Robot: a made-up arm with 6 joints.
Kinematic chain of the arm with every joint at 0, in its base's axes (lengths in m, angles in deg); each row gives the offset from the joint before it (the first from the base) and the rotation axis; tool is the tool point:
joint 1: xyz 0 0 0.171 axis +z
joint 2: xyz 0 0.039 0 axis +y
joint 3: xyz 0 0 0.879 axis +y
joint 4: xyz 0 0 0.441 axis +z
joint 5: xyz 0 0 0 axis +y
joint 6: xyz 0 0 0.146 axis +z
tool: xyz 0 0 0
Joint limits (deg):
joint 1: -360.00..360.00
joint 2: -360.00..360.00
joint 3: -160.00..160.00
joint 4: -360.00..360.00
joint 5: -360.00..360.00
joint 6: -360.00..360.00
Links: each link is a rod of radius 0.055 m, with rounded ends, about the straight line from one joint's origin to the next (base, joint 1, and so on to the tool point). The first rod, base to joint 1, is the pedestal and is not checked.
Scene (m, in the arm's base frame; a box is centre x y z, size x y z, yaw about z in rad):
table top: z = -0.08
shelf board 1: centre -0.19 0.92 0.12 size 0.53 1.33 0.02 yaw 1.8
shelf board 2: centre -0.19 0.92 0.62 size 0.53 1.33 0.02 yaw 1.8
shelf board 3: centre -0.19 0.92 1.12 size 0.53 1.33 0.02 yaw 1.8
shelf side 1: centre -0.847 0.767 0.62 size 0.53 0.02 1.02 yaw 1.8
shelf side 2: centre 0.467 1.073 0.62 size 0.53 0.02 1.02 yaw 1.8
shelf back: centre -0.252 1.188 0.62 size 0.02 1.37 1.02 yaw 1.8
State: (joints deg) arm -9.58 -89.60 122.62 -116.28 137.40 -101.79
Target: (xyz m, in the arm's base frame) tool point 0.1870 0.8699 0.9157
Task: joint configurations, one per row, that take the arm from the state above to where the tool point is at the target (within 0.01 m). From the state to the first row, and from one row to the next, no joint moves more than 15 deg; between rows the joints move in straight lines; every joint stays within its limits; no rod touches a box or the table.
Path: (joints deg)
1: 0.49 -76.17 117.31 -119.15 133.19 -101.79
2: 10.56 -62.74 112.01 -122.03 128.97 -101.79
3: 20.63 -49.31 106.70 -124.90 124.76 -101.79
4: 30.70 -35.88 101.39 -127.78 120.55 -101.79
5: 40.77 -22.45 96.09 -130.65 116.34 -101.79
6: 50.84 -9.02 90.78 -133.53 112.12 -101.79
7: 60.91 4.41 85.47 -136.40 107.91 -101.79
8: 70.98 17.84 80.16 -139.28 103.70 -101.79
9: 81.05 31.27 74.86 -142.15 99.49 -101.79

